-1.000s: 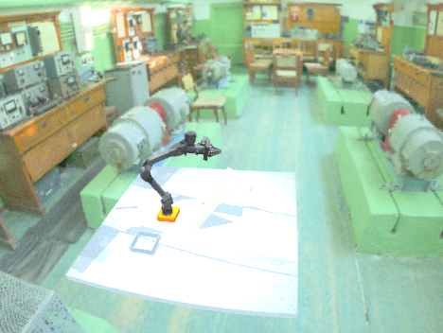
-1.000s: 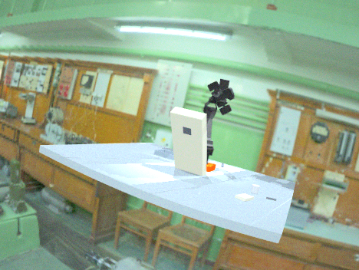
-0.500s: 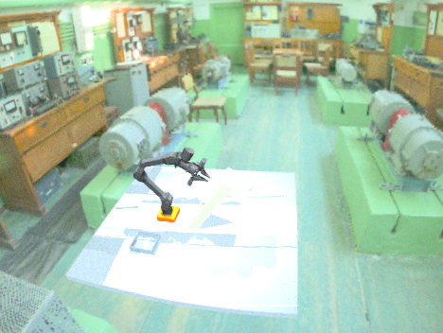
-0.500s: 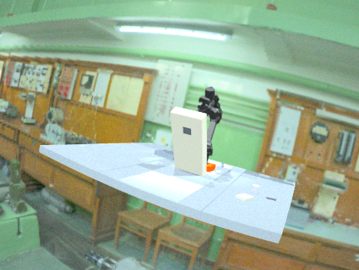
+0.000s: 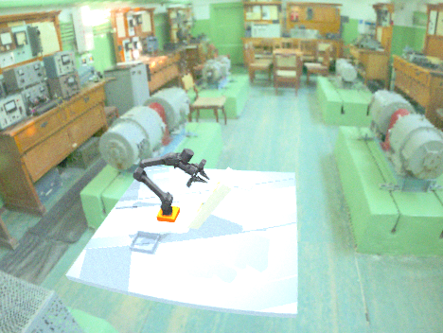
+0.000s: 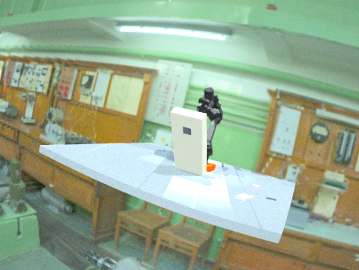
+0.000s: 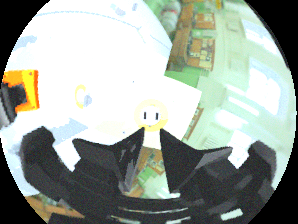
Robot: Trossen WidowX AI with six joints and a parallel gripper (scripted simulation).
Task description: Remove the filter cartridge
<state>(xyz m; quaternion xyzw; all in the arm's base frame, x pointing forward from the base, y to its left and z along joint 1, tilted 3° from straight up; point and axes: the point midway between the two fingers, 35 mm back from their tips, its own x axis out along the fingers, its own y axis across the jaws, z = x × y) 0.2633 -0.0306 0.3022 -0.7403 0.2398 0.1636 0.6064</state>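
Now: the round filter cartridge 6 cm ahead of my gripper tip, 1 cm to the right of it and 4 cm below it. Round my gripper tip: flat white block 23 cm ahead, 38 cm to the left, 30 cm below; then shallow grey tray 40 cm behind, 22 cm to the right, 30 cm below; then dark strip 11 cm ahead, 52 cm to the left, 30 cm below.
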